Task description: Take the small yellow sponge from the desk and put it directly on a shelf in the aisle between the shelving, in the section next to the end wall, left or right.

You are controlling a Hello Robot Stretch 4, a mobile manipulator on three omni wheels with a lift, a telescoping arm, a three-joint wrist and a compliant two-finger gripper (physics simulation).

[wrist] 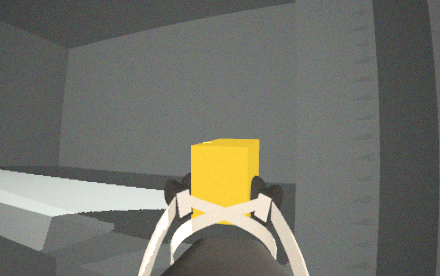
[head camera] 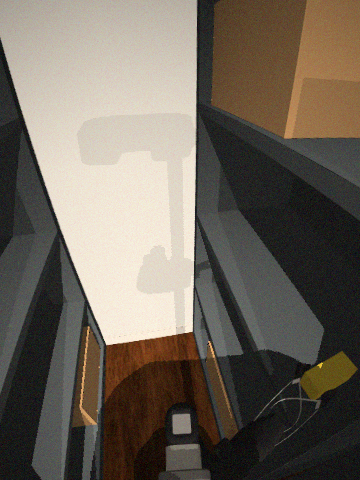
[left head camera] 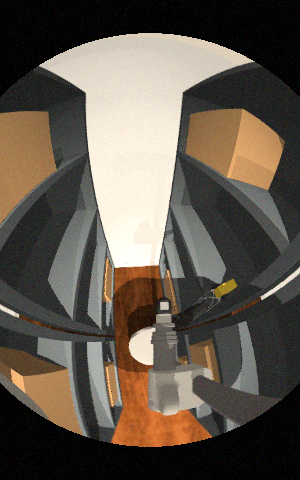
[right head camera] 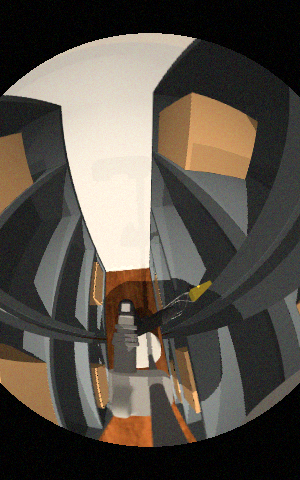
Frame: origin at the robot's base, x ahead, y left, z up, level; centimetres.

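Seen in the pictures: gripper, between the fingertips: (wrist: 223, 189) (head camera: 322, 377) (left head camera: 222, 288) (right head camera: 198, 291); robot's base, origin of its link: (left head camera: 149, 344) (right head camera: 140, 347).
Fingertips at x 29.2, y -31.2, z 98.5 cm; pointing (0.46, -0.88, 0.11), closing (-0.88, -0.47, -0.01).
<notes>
Offsets run from my fingertips to a thing's top centre. Level surfaces: height alone.
The small yellow sponge {dx -0.6, dy -0.3, dz +5.3 cm} (head camera: 332, 374) (left head camera: 226, 288) (right head camera: 201, 290) (wrist: 220, 167) is between the fingertips of my gripper (head camera: 311, 387) (left head camera: 216, 294) (right head camera: 190, 295) (wrist: 223, 189), which is shut on it. In the wrist view the sponge stands nearly upright, with a fingertip at each side. The gripper reaches into the right-hand shelving, in the section by the end wall (head camera: 125, 210) (left head camera: 132, 200) (right head camera: 112, 215). A grey shelf board {dz -2.2 cm} (head camera: 280, 300) shows beyond the sponge in the head view. Whether the sponge's underside touches a shelf is hidden.
A large cardboard box {dx +45.9, dy -0.1, dz +70.5 cm} (head camera: 255, 60) (left head camera: 212, 142) (right head camera: 220, 135) stands on a higher right shelf. The left shelving (head camera: 30, 280) borders the narrow aisle, with wooden floor {dz -101.2 cm} (head camera: 145, 360) between. The wrist view shows the back panel (wrist: 185, 100), a side upright (wrist: 335, 125) and a lit board (wrist: 105, 194) at left.
</notes>
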